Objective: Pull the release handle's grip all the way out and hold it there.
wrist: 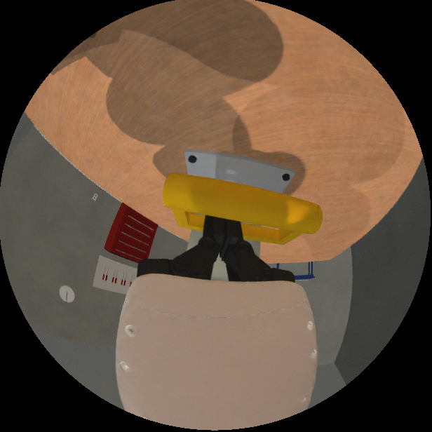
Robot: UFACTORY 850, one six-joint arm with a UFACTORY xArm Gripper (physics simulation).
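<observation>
The release handle's yellow grip (pixel 240 201) is a thick bar that crosses the middle of the wrist view, tilted slightly down to the right, with a yellow frame along its lower side. A light grey mounting plate (pixel 240 169) with two dark screws shows just above the bar, on the wooden surface. My gripper (pixel 220 215) is shut with nothing between its fingers. The fingers reach up into the opening of the yellow frame, and their tips are hidden behind the bar. Whether they touch the grip cannot be told.
The wooden table top (pixel 320 120) carries broad shadows. A red slotted box (pixel 131 233) is at the left past the table's edge, with a pale panel (pixel 112 276) with small red marks below it. A blue frame (pixel 304 277) shows at the lower right.
</observation>
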